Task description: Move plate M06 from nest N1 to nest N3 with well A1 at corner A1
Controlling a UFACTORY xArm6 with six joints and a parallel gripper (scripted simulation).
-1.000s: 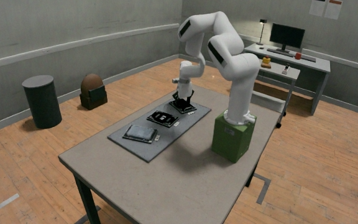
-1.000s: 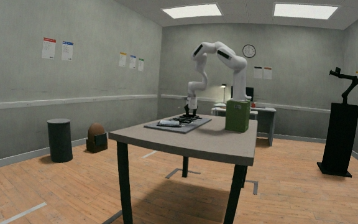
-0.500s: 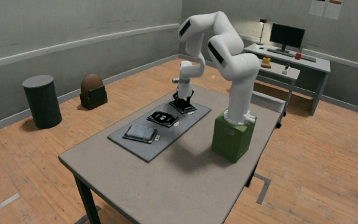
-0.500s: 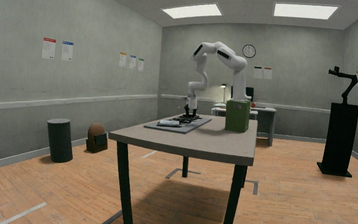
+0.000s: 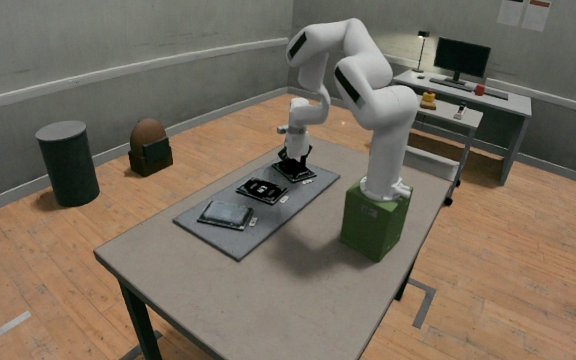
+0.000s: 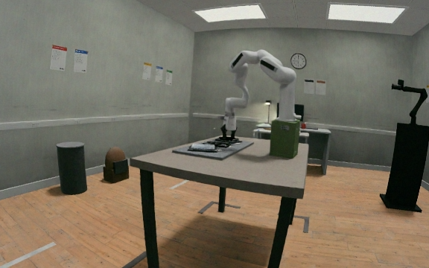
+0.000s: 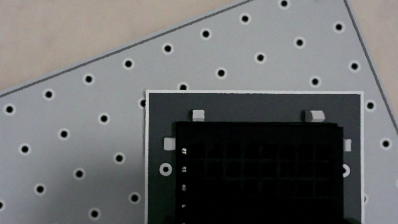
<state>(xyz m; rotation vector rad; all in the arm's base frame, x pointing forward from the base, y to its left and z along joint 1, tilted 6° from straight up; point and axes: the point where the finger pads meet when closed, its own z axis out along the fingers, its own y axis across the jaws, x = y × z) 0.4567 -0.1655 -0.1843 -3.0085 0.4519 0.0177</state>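
Right now the dark plate is 1 cm below my hand.
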